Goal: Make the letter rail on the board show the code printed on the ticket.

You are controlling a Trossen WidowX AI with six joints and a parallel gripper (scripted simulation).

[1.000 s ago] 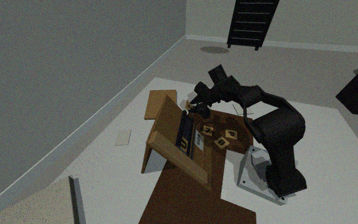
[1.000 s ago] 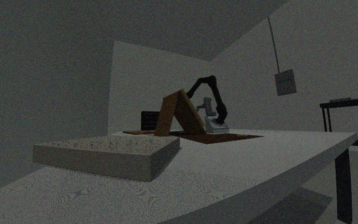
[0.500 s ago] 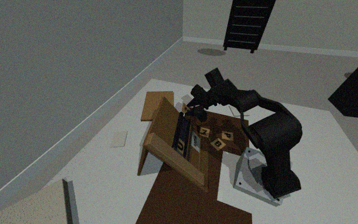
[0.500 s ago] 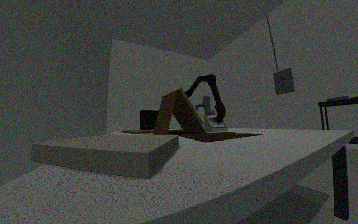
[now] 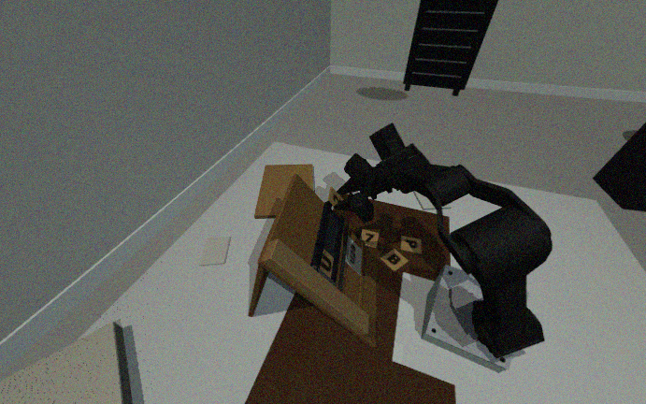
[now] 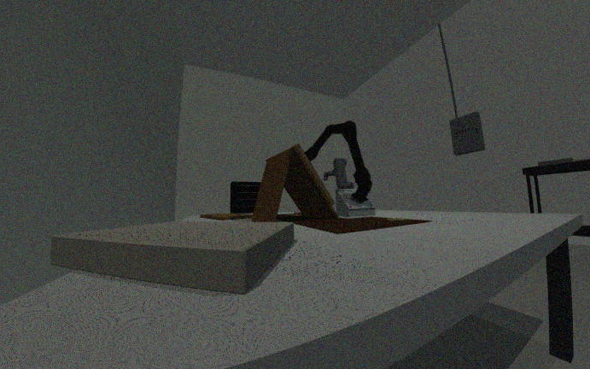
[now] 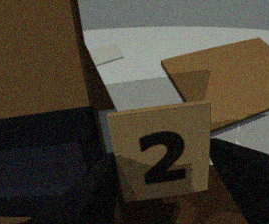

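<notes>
Now: the white ticket 60 mm behind my gripper tip, 100 mm to the left of it and 80 mm below it. Also, from my gripper tip: brown mat: 160 mm behind, 170 mm to the left, 180 mm below; then flat tan panel: 220 mm ahead, 220 mm to the right, 170 mm below.
</notes>
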